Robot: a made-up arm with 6 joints. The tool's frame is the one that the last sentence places.
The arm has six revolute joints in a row. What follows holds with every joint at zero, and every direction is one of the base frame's. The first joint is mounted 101 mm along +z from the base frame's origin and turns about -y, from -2.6 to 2.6 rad. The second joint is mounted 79 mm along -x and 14 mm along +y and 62 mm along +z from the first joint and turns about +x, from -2.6 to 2.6 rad. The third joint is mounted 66 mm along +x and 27 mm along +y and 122 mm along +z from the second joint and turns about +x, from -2.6 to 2.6 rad. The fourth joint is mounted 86 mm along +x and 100 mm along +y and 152 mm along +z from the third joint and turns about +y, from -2.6 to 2.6 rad. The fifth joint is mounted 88 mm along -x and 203 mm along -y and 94 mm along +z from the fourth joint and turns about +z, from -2.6 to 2.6 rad. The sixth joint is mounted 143 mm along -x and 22 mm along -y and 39 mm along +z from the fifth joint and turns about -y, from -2.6 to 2.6 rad. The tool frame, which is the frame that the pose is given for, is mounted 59 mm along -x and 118 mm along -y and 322 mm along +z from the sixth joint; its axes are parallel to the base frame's.
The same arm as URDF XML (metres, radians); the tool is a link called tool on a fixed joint. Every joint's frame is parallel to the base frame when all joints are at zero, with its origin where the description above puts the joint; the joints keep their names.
<robot name="arm">
<link name="base"/>
<link name="link1"/>
<link name="link2"/>
<link name="link3"/>
<link name="link4"/>
<link name="link5"/>
<link name="link6"/>
<link name="tool"/>
<joint name="joint 1" type="revolute"><parent link="base"/><child link="link1"/><origin xyz="0.0000 0.0000 0.1010"/><axis xyz="0 -1 0"/><limit lower="-2.6000" upper="2.6000"/></joint>
<joint name="joint 2" type="revolute"><parent link="link1"/><child link="link2"/><origin xyz="-0.0790 0.0140 0.0620"/><axis xyz="1 0 0"/><limit lower="-2.6000" upper="2.6000"/></joint>
<joint name="joint 3" type="revolute"><parent link="link2"/><child link="link3"/><origin xyz="0.0660 0.0270 0.1220"/><axis xyz="1 0 0"/><limit lower="-2.6000" upper="2.6000"/></joint>
<joint name="joint 4" type="revolute"><parent link="link3"/><child link="link4"/><origin xyz="0.0860 0.1000 0.1520"/><axis xyz="0 1 0"/><limit lower="-2.6000" upper="2.6000"/></joint>
<joint name="joint 5" type="revolute"><parent link="link4"/><child link="link5"/><origin xyz="-0.0880 -0.2030 0.0940"/><axis xyz="0 0 1"/><limit lower="-2.6000" upper="2.6000"/></joint>
<joint name="joint 6" type="revolute"><parent link="link5"/><child link="link6"/><origin xyz="-0.1430 -0.0220 0.0390"/><axis xyz="0 -1 0"/><limit lower="-2.6000" upper="2.6000"/></joint>
<joint name="tool_fixed" type="fixed"><parent link="link6"/><child link="tool"/><origin xyz="-0.0590 -0.1180 0.3220"/></joint>
</robot>

